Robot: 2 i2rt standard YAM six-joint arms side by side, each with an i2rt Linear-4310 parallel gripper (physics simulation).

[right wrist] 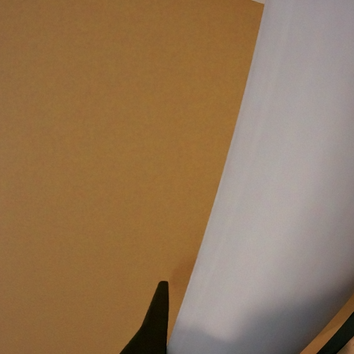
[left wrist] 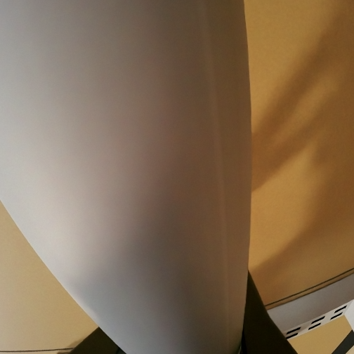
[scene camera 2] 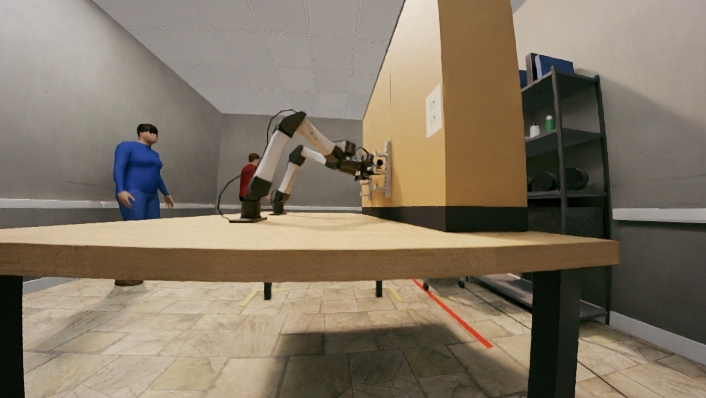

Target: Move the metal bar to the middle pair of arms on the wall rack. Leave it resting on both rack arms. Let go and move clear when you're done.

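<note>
The pale grey metal bar [left wrist: 130,150] [right wrist: 285,160] fills much of both wrist views. In the scene view its dark round near end [scene camera 2: 380,162] is close in front of the wall rack's near upright [scene camera 2: 388,150], at a height between the upper and lower rack arms. Whether it touches a rack arm is too small to tell. My left gripper [left wrist: 198,269] is shut on the bar, with dark fingers at either side; it is mostly hidden behind the near arm in the scene view. My right gripper [scene camera 2: 371,167] [right wrist: 255,300] is shut on the bar near its near end.
The orange wall block [scene camera 2: 480,110] stands on the wooden table [scene camera 2: 300,262], with a white outlet plate [scene camera 2: 433,111] nearer the camera than the rack. A dark shelf unit [scene camera 2: 559,150] is behind it. People in blue [scene camera 2: 140,170] and red [scene camera 2: 247,177] stand beyond the table.
</note>
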